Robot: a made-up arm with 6 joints. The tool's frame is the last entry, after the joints.
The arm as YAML. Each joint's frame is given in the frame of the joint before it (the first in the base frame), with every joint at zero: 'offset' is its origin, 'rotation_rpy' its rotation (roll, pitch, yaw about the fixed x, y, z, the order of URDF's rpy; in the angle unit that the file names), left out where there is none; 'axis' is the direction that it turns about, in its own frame. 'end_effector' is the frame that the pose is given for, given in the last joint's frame.
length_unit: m
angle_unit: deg
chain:
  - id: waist
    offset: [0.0, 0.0, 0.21]
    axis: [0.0, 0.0, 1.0]
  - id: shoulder
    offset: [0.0, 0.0, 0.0]
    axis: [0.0, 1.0, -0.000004]
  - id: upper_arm
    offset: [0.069, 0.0, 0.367]
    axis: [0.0, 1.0, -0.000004]
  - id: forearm
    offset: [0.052, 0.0, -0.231]
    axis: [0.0, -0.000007, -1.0]
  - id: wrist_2
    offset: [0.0, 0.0, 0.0]
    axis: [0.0, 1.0, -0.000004]
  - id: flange
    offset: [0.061, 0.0, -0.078]
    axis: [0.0, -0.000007, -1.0]
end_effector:
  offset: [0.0, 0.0, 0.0]
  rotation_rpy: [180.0, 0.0, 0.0]
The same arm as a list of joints. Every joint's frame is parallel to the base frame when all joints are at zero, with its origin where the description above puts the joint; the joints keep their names.
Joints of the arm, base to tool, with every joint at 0 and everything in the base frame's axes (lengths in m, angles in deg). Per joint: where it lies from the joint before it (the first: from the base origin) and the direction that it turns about. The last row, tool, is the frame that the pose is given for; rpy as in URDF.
waist: axis +z xyz 0.0000 0.0000 0.2100
shoulder: axis +y xyz 0.0000 0.0000 0.0000
upper_arm: axis +y xyz 0.0690 0.0000 0.3670
forearm: axis -z xyz 0.0520 0.0000 -0.2310
wrist_2: axis +y xyz 0.0000 0.0000 0.0000
flange: axis -z xyz 0.0610 0.0000 -0.0780
tool: xyz 0.0000 0.0000 0.0000 rpy 180.00 0.00 0.00

